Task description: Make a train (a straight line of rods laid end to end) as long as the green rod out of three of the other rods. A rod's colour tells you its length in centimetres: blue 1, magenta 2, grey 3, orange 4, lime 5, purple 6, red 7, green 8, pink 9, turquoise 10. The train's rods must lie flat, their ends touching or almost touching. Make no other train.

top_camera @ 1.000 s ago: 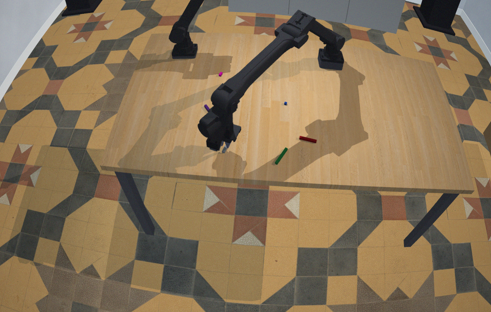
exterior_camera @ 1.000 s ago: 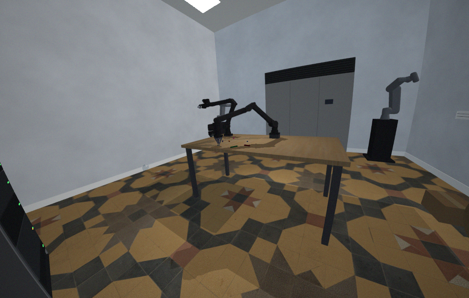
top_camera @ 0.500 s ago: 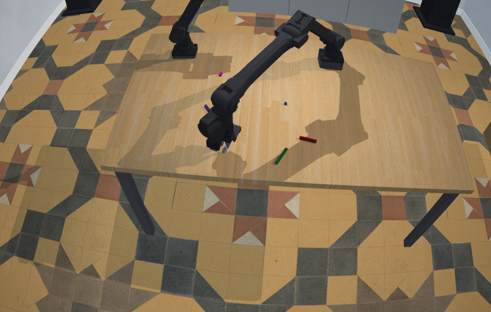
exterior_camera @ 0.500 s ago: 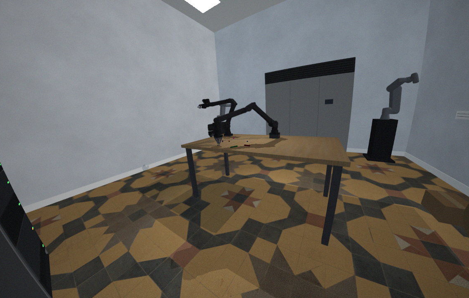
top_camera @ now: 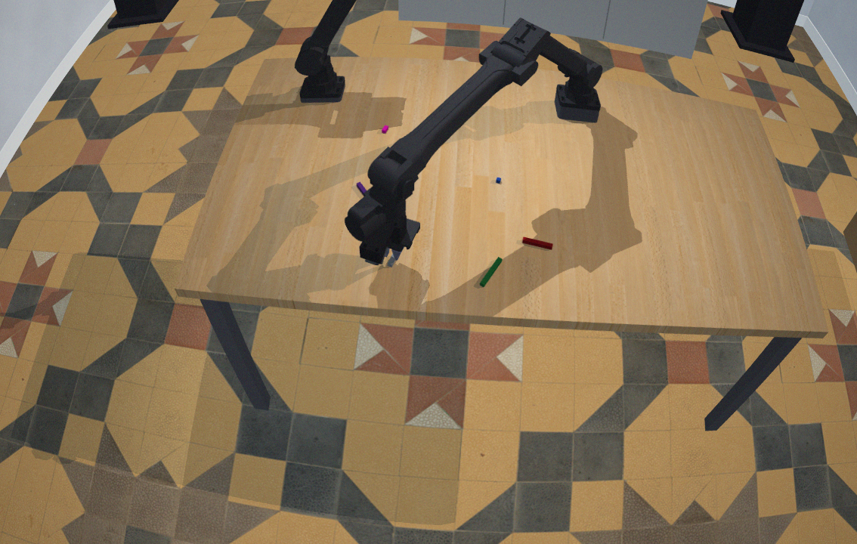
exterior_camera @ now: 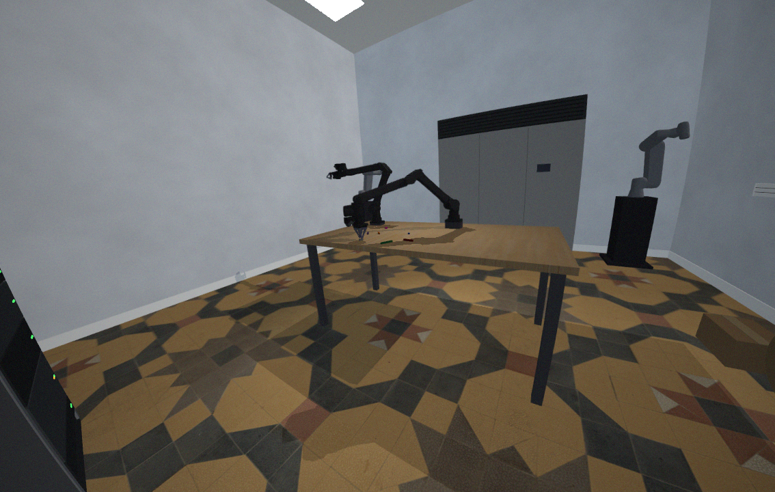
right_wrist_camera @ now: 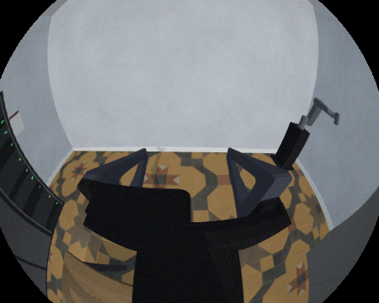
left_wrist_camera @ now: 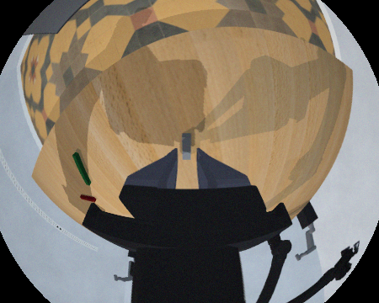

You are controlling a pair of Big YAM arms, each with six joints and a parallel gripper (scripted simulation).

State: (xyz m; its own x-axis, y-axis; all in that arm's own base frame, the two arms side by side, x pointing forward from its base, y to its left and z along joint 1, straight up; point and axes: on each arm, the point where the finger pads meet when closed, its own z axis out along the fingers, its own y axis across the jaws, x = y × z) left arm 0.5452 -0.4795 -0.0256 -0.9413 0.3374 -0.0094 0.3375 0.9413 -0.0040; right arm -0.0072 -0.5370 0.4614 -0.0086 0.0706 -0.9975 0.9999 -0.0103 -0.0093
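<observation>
The grey rod is 20 mm below my left hand. Also, from my left hand: green rod (10 mm ahead, 210 mm to the left, 20 mm below); then purple rod (190 mm behind, 90 mm to the right, 20 mm below); then red rod (70 mm behind, 310 mm to the left, 20 mm below).
</observation>
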